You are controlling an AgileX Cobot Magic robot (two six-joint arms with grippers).
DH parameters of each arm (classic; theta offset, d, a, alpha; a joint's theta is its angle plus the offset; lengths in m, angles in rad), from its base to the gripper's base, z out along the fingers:
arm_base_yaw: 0 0.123 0 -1.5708
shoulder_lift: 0.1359 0 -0.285 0
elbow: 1.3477 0 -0.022 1.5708
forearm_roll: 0 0.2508 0 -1.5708
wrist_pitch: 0 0 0.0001 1.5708
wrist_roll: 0 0.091 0 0
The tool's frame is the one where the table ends.
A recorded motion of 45 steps. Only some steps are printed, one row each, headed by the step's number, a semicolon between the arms.
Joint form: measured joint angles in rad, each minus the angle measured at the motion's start. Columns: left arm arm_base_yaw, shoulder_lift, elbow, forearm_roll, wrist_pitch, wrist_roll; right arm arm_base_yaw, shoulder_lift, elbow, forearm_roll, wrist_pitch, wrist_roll.
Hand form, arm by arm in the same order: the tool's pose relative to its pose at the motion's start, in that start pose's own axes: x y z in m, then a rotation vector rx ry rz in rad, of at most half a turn. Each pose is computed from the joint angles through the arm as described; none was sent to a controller.
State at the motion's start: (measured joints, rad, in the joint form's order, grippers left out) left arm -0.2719 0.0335 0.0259 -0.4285 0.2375 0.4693; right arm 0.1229 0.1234 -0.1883 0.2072 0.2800 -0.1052
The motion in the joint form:
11: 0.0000 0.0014 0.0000 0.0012 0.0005 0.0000; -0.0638 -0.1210 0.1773 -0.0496 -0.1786 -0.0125
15: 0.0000 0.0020 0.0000 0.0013 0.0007 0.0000; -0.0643 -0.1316 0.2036 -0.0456 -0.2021 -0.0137
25: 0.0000 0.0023 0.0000 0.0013 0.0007 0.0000; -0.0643 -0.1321 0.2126 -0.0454 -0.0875 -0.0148
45: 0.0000 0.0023 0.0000 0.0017 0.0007 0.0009; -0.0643 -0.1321 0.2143 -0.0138 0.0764 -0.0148
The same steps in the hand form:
11: 0.0001 0.0000 0.0001 0.0000 0.0020 0.0010; 0.0362 -0.0108 0.0011 0.0966 -0.1246 -0.0552
15: 0.0002 0.0000 0.0001 0.0001 0.0028 0.0011; 0.0423 -0.0118 0.0021 0.0997 -0.1326 -0.0523
25: 0.0002 0.0000 0.0002 0.0002 0.0030 0.0010; 0.0556 -0.0115 0.0036 0.0894 -0.0101 -0.0477
45: 0.0002 0.0000 0.0002 0.0001 0.0031 0.0023; 0.0709 -0.0094 0.0028 0.0649 0.1524 -0.0099

